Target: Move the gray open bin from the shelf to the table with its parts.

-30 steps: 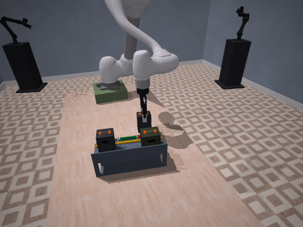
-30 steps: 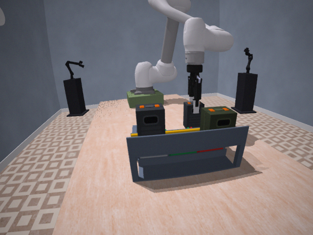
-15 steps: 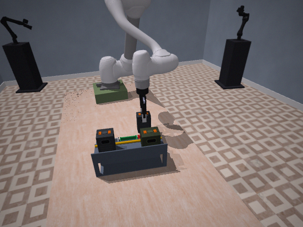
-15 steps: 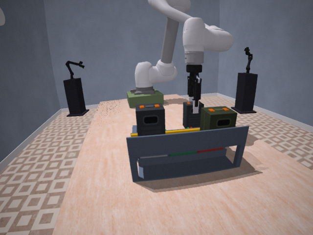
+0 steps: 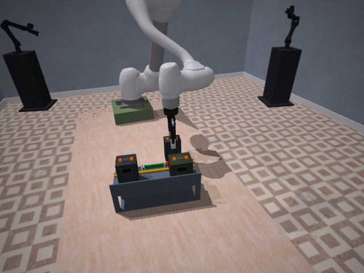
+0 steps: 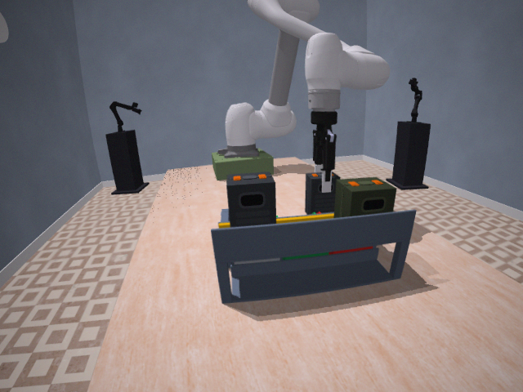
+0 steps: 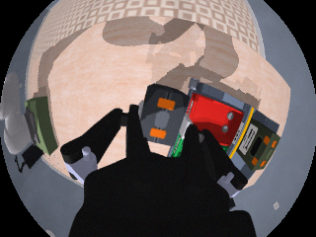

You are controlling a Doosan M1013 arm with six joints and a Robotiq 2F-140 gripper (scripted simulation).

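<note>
Now: the gray open bin 22 cm to the right of my hand, 17 cm ahead of it and 9 cm below it. The rest, counted from my hand: yellow rail (22 cm ahead, 10 cm to the right, 2 cm below); then red bin (16 cm ahead, 9 cm below, 1 cm to the left); then green bin (17 cm ahead, 10 cm to the right, 9 cm below).
</note>
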